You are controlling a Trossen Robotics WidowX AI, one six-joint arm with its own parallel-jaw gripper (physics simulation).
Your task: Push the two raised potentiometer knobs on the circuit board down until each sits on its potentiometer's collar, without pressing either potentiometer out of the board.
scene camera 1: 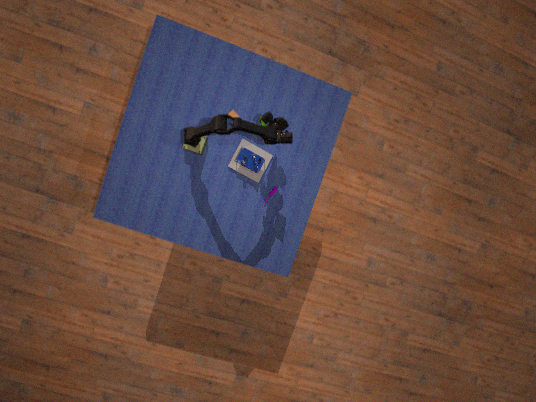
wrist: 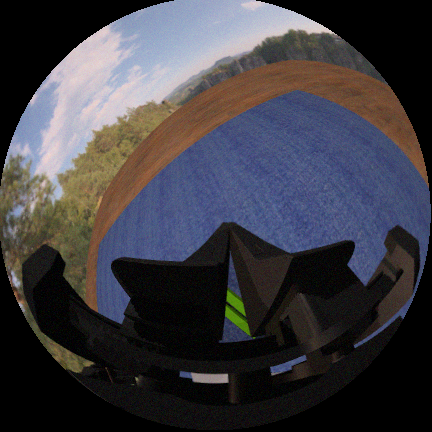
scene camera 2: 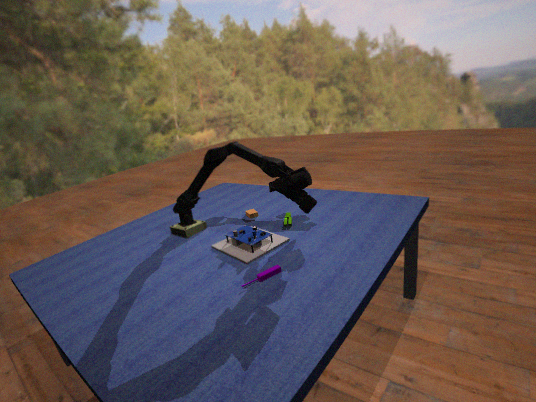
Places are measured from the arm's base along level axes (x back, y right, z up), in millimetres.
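Pixels of known places: gripper, fingertip midpoint: [scene camera 1: 277,117] [wrist: 227,227] [scene camera 2: 304,198]; arm's base at its link origin: [scene camera 1: 193,140] [scene camera 2: 187,223].
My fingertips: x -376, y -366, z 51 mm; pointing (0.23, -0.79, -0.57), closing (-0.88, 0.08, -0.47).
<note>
For each thing: its middle in the pictures, then the offset to it from my fingertips. "spot": a spot on its surface instead. Level surfaces: height alone.
- blue circuit board at its surface level: dz -45 mm
- light grey base plate at a spot on its surface: [scene camera 2: 246,258] [scene camera 1: 256,179] spot: dx -69, dy +377, dz -76 mm
- light base plate at a spot on its surface: [wrist: 210,378] spot: dx +91, dy +216, dz -76 mm
- green tool at the middle of its body: [wrist: 224,299] [scene camera 2: 288,219] dx +51, dy +63, dz -78 mm
- blue table at its surface level: dz -84 mm
- orange block at the middle of its body: [scene camera 2: 251,213] [scene camera 1: 233,116] dx +246, dy +105, dz -74 mm
- purple screwdriver at the middle of its body: [scene camera 2: 261,277] [scene camera 1: 270,195] dx -200, dy +420, dz -75 mm
The blue circuit board [scene camera 1: 246,154] [scene camera 2: 248,241] stands on short legs over a light grey base plate [scene camera 1: 258,179] [scene camera 2: 246,258]. Several small dark parts stand on the board; they are too small to tell which are the potentiometer knobs or how high they sit. My gripper [wrist: 227,227] is shut, its fingertips meeting with nothing between them. In scene camera 2 it is in the air above the table, to the right of the board and higher than it. In the wrist view the board itself does not show; a strip of the light base plate [wrist: 210,378] shows low down behind the gripper body.
A green tool [scene camera 1: 263,121] [scene camera 2: 287,219] [wrist: 237,311] lies on the blue table [scene camera 1: 165,65] [scene camera 2: 350,225] [wrist: 300,165] beyond the board. An orange block [scene camera 1: 233,114] [scene camera 2: 251,213] lies near the arm. A purple screwdriver [scene camera 1: 272,192] [scene camera 2: 269,273] lies on the board's other side.
</note>
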